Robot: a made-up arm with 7 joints. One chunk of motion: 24 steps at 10 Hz.
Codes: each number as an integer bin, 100 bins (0 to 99) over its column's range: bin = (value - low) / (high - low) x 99, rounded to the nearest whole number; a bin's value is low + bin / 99 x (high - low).
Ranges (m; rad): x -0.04..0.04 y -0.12..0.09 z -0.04..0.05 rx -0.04..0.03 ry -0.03..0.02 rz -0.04..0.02
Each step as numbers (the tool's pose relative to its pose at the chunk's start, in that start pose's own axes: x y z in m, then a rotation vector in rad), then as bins.
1 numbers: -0.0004 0.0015 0.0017 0.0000 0.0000 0.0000
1 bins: 49 57 46 57 59 66
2 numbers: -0.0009 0.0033 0.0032 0.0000 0.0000 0.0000
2 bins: 48 58 48 57 59 66
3 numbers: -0.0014 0.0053 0.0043 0.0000 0.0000 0.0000
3 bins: 48 59 49 57 59 66
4 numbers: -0.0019 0.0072 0.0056 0.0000 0.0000 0.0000
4 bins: 47 60 50 57 59 66
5 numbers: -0.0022 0.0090 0.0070 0.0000 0.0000 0.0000
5 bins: 47 61 52 57 59 66
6 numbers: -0.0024 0.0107 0.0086 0.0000 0.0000 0.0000
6 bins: 47 62 53 57 59 66
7 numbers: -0.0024 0.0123 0.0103 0.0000 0.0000 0.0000
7 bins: 47 62 55 57 59 66
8 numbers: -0.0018 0.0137 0.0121 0.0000 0.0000 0.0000
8 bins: 47 63 57 57 59 66
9 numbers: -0.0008 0.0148 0.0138 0.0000 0.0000 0.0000
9 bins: 49 64 59 57 59 66
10 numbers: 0.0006 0.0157 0.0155 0.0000 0.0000 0.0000
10 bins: 50 64 61 57 59 66
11 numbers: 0.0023 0.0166 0.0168 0.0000 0.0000 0.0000
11 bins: 52 64 62 57 59 66
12 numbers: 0.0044 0.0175 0.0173 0.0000 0.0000 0.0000
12 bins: 55 65 63 57 59 66
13 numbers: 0.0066 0.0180 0.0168 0.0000 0.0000 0.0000
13 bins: 58 65 62 57 59 66
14 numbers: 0.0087 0.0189 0.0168 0.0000 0.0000 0.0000
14 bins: 60 65 62 57 59 66
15 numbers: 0.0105 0.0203 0.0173 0.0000 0.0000 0.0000
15 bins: 62 66 63 57 59 66
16 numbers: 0.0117 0.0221 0.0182 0.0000 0.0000 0.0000
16 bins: 64 67 64 57 59 66
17 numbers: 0.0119 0.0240 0.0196 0.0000 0.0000 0.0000
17 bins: 64 68 66 57 59 66
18 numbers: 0.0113 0.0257 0.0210 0.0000 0.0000 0.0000
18 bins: 63 69 67 57 59 66
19 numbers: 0.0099 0.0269 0.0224 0.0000 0.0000 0.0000
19 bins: 62 69 69 57 59 66
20 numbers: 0.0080 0.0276 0.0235 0.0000 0.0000 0.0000
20 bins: 59 70 70 57 59 66
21 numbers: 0.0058 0.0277 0.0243 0.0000 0.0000 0.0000
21 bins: 57 70 71 57 59 66
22 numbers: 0.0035 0.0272 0.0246 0.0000 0.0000 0.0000
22 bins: 54 69 71 57 59 66
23 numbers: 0.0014 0.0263 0.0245 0.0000 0.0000 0.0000
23 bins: 51 69 71 57 59 66
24 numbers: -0.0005 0.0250 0.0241 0.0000 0.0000 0.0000
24 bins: 49 68 71 57 59 66
